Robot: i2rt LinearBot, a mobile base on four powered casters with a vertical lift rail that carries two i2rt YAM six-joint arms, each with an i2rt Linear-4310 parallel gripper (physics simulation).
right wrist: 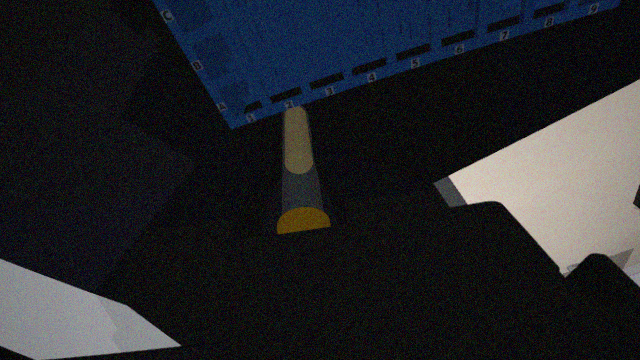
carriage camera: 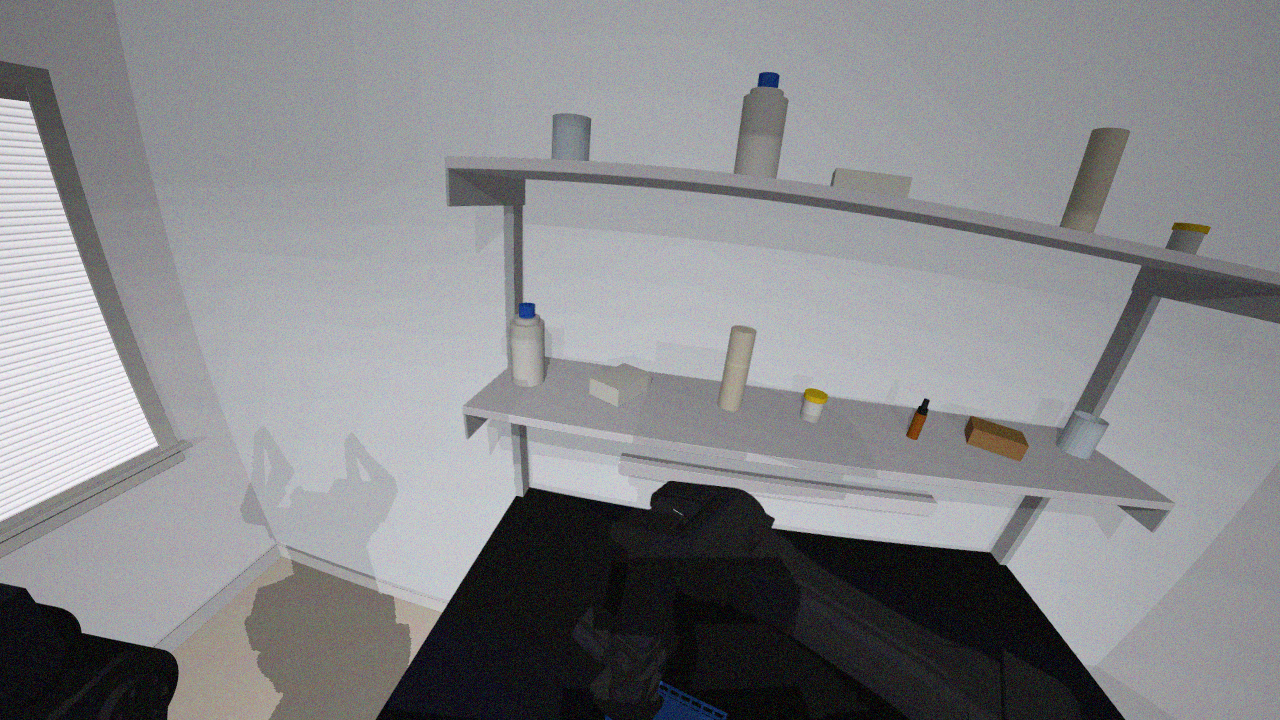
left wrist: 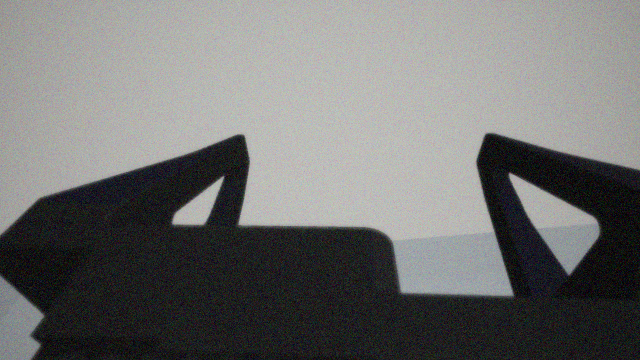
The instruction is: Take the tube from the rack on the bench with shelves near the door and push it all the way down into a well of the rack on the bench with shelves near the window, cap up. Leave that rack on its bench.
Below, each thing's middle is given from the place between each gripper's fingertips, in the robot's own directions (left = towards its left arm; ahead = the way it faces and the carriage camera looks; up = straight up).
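Clear tube with orange cap (right wrist: 302, 209): 220 mm ahead of my left hand, 380 mm to the right of it, 800 mm below it. The clear tube with orange cap is 10 mm above my right hand.
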